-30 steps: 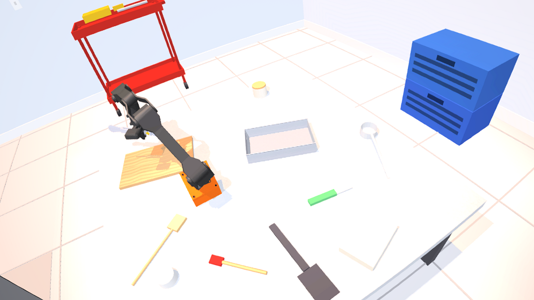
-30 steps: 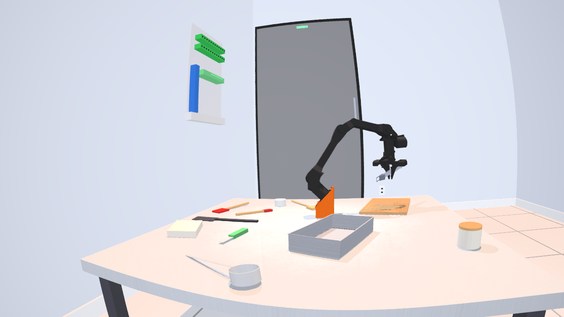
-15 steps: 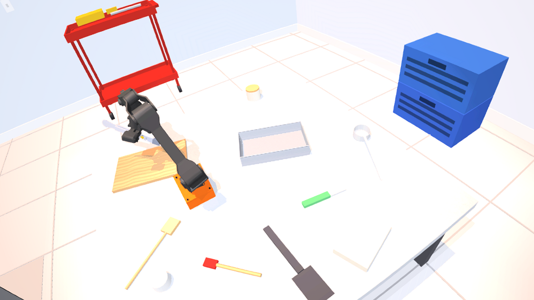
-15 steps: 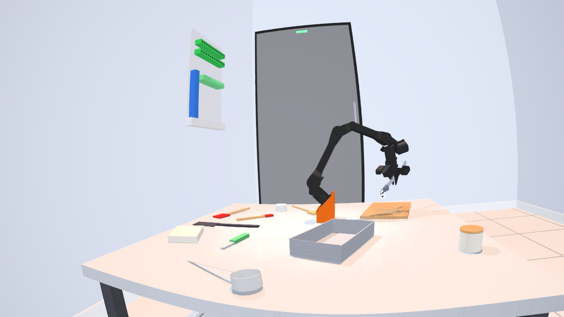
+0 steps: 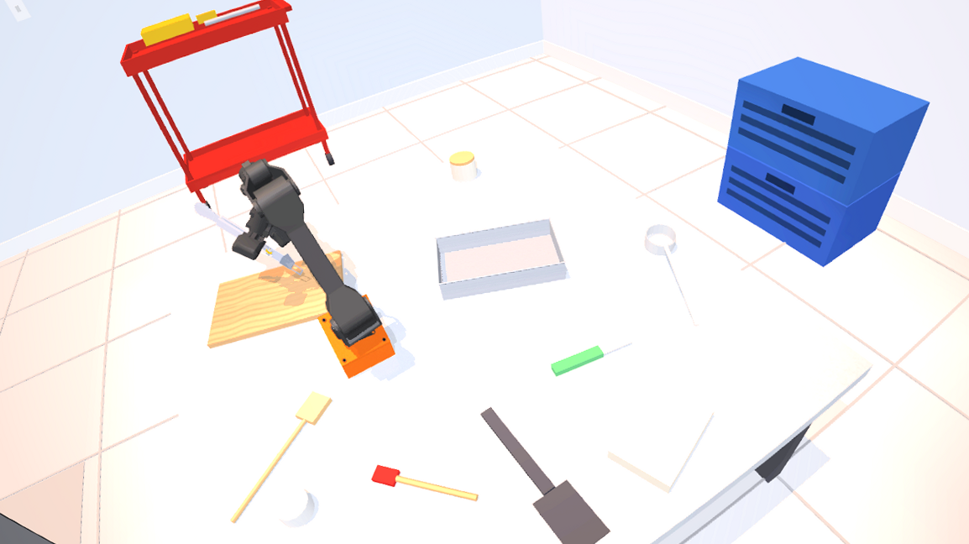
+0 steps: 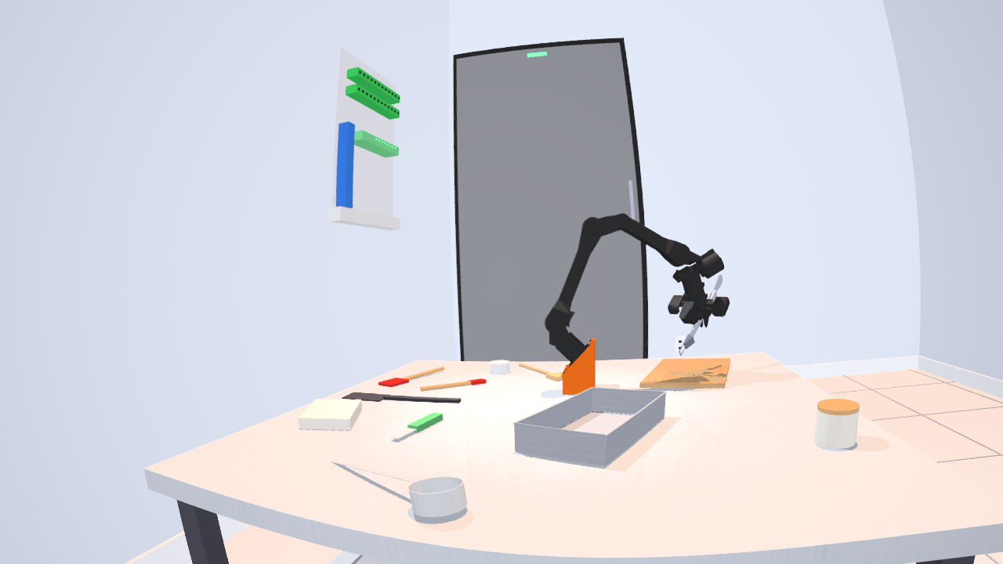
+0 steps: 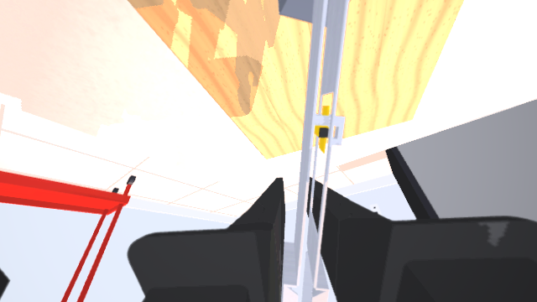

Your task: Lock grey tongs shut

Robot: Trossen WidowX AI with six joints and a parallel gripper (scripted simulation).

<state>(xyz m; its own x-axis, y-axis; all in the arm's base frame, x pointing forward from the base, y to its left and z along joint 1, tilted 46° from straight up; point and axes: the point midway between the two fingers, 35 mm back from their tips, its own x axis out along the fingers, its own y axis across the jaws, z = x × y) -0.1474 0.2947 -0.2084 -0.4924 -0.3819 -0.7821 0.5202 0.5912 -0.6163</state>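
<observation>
Right now the yellow lock piece is 40 mm ahead of my gripper tip and 30 mm to the right of it. From my gripper tip the other things lie so: grey roasting tin (550 mm ahead, 290 mm to the right, 110 mm below); then wooden board (130 mm below, 40 mm to the right, 10 mm ahead); then lidded jar (680 mm ahead, 160 mm to the left, 110 mm below).
</observation>
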